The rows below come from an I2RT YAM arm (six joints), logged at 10 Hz.
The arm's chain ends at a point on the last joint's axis. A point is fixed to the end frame.
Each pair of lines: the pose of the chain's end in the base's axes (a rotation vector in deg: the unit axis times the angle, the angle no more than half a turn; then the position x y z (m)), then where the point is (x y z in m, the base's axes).
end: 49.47, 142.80, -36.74, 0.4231, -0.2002, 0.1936
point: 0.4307 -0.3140 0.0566
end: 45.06, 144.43, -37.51, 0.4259, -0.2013, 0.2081
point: 0.4361 -0.3165 0.0725
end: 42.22, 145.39, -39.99, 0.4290, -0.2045, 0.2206
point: 0.4384 -0.3234 0.0882
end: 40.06, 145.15, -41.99, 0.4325, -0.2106, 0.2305
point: 0.4431 -0.3333 0.1016
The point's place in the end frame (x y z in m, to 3 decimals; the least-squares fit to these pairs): 0.014 -0.036 0.174
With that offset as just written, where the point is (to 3 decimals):
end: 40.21, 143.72, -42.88, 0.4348, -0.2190, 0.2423
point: 0.447 -0.344 0.116
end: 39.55, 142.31, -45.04, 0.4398, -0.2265, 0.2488
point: 0.453 -0.356 0.127
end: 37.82, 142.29, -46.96, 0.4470, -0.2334, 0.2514
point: 0.460 -0.366 0.133
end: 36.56, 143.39, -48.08, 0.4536, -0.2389, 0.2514
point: 0.465 -0.372 0.134
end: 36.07, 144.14, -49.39, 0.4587, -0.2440, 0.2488
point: 0.468 -0.378 0.132
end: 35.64, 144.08, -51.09, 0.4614, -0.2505, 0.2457
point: 0.469 -0.387 0.131
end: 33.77, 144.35, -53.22, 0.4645, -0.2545, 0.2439
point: 0.471 -0.394 0.133
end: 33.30, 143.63, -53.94, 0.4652, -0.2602, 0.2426
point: 0.473 -0.401 0.134
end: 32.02, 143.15, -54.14, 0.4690, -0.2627, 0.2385
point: 0.480 -0.404 0.131
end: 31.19, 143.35, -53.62, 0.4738, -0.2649, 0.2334
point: 0.486 -0.406 0.125
